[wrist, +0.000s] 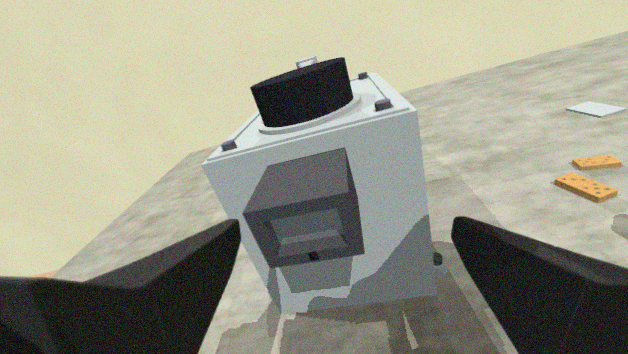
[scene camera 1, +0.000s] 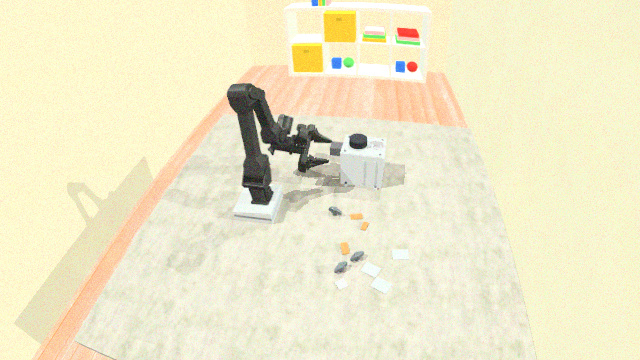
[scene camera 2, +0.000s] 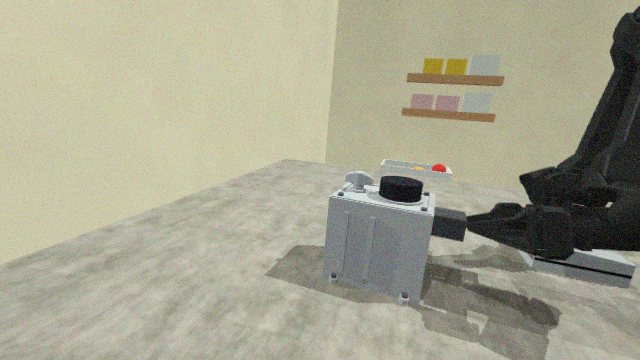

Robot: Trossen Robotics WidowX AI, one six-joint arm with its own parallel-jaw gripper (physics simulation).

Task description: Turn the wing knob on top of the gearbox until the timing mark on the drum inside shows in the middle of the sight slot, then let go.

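Pixels of known places: gripper, fingertip midpoint: (wrist: 345, 228) (scene camera 1: 330, 151); arm's base at its link origin: (scene camera 1: 262, 197).
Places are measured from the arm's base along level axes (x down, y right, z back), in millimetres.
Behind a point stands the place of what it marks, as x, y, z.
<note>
The white gearbox (scene camera 1: 361, 170) @[-24, -168, -310] (scene camera 2: 377, 250) @[-20, -288, -306] (wrist: 395, 165) @[-61, -184, -235] stands upright on the mottled grey surface. Its pale wing knob (scene camera 1: 376, 145) @[-101, -218, -355] (scene camera 2: 359, 179) @[-110, -236, -354] (wrist: 306, 63) @[-117, -226, -341] is on top, behind a black round cap (scene camera 1: 358, 141) @[-116, -209, -293] (scene camera 2: 401, 189) @[-111, -261, -286] (wrist: 304, 92) @[-107, -223, -258] in the wrist view, which mostly hides it there. A dark square hood (scene camera 1: 336, 148) @[-77, -210, -215] (scene camera 2: 449, 224) @[-68, -253, -214] (wrist: 307, 182) @[-78, -226, -206] juts from the side facing the arm. A grey recess shows inside it; I cannot make out a timing mark on the drum. My gripper (scene camera 1: 329, 151) @[-60, -214, -193] (scene camera 2: 494, 201) (wrist: 345, 228) @[-60, -214, -193] is open and empty, fingertips close to the hood.
Orange dotted tiles (scene camera 1: 356, 216) @[42, -10, -316] (wrist: 586, 187) @[42, -15, -310], small dark grey pieces (scene camera 1: 335, 211) @[25, -6, -247] and white squares (scene camera 1: 400, 254) @[45, 124, -470] (wrist: 595, 108) @[45, 123, -469] lie on the gearbox's near side in scene camera 1. A white tray (scene camera 2: 395, 169) with a red ball (scene camera 2: 439, 168) shows behind the gearbox in scene camera 2.
</note>
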